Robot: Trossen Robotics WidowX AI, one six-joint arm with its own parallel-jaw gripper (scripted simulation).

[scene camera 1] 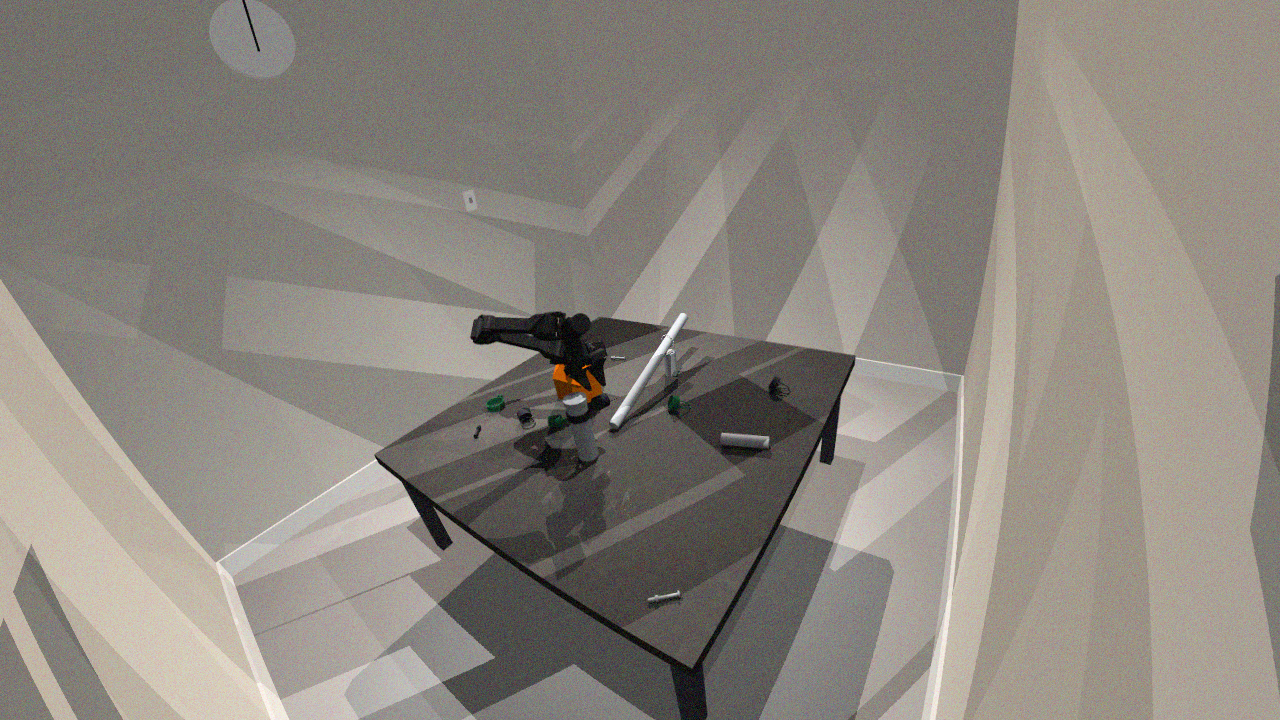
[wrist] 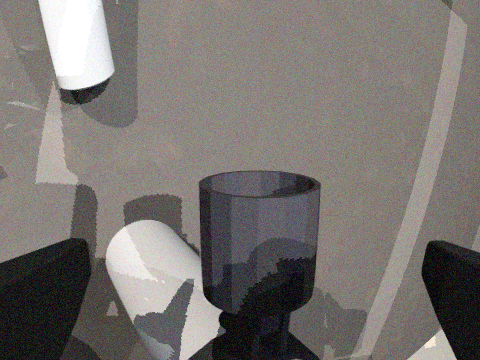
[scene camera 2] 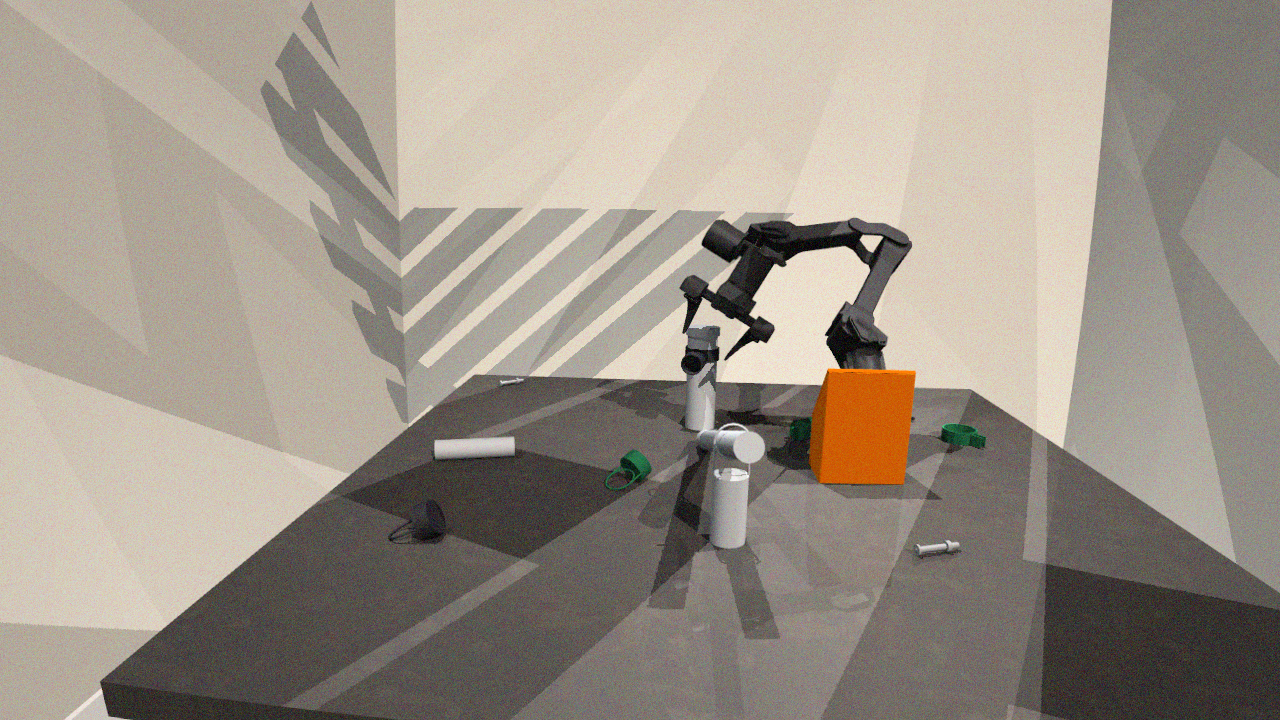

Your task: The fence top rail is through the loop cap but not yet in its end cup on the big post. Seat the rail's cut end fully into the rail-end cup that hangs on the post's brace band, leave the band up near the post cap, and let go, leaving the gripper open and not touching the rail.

Labels:
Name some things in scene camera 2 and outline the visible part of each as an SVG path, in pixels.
My gripper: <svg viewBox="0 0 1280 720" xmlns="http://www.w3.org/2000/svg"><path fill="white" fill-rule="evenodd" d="M736 268L734 268L728 280L719 287L716 293L708 289L709 283L696 275L686 277L680 286L680 289L685 292L683 296L687 298L688 304L683 334L689 328L703 298L711 302L711 306L715 310L724 313L726 317L730 319L736 318L750 327L729 351L724 359L725 361L752 341L758 343L760 340L767 343L775 330L774 325L758 315L755 319L750 315L756 304L756 301L752 298L762 283L752 280Z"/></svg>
A top rail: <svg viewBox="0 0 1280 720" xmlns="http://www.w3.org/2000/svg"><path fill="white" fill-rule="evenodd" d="M717 436L716 447L725 457L731 457L745 463L753 463L758 461L764 454L764 441L756 433L721 431ZM699 432L696 437L697 445L702 449L713 452L714 437L717 431L703 430Z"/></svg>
A white tube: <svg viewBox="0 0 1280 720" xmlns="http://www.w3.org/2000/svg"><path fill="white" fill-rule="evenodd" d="M515 440L513 436L435 440L435 460L515 456Z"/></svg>

